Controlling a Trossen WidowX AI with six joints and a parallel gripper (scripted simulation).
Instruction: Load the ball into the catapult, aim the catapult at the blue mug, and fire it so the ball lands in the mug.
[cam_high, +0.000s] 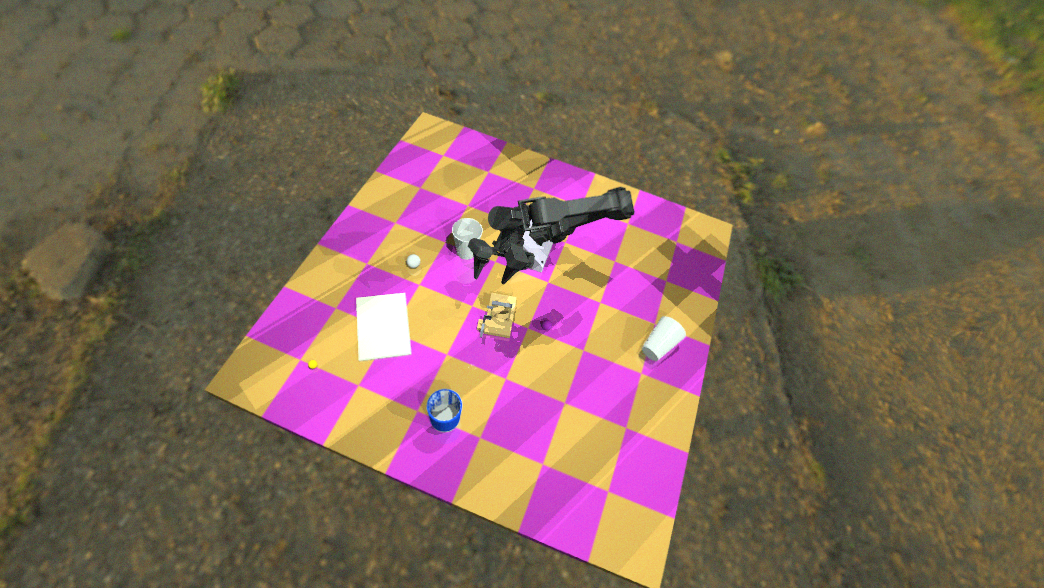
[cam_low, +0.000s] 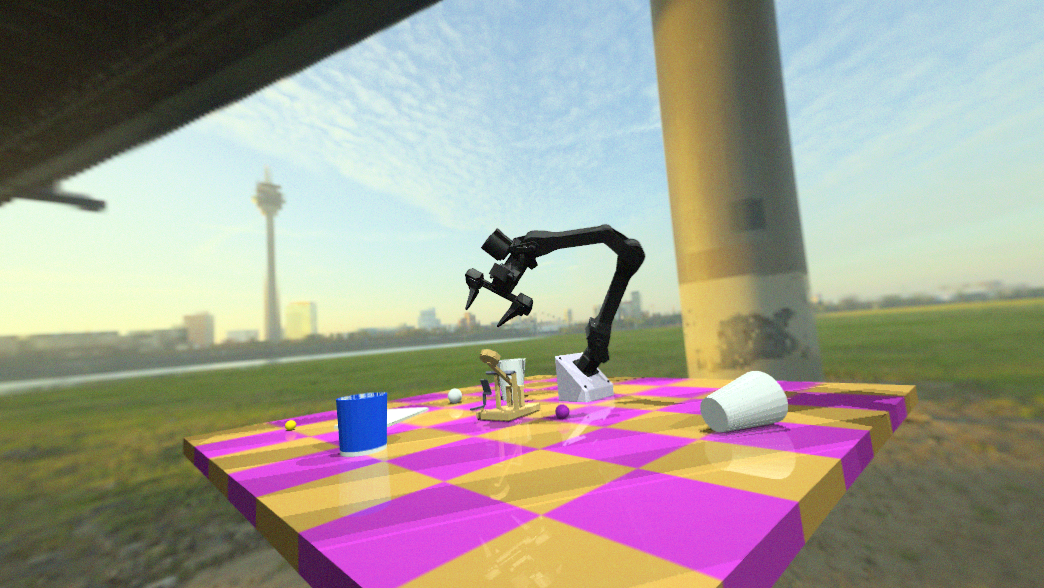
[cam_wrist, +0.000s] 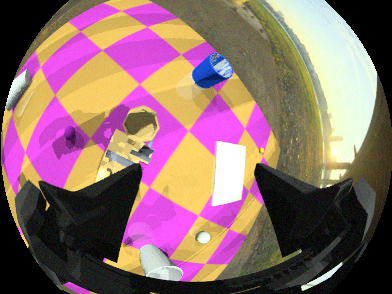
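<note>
Now: the wooden catapult 10 mm behind my gripper tip, 30 mm to the left of it and 170 mm below it. Also, from my gripper tip: blue mug 310 mm ahead, 20 mm to the right, 210 mm below; then purple ball 50 mm behind, 190 mm to the left, 230 mm below; then white ball 140 mm behind, 280 mm to the right, 220 mm below.
</note>
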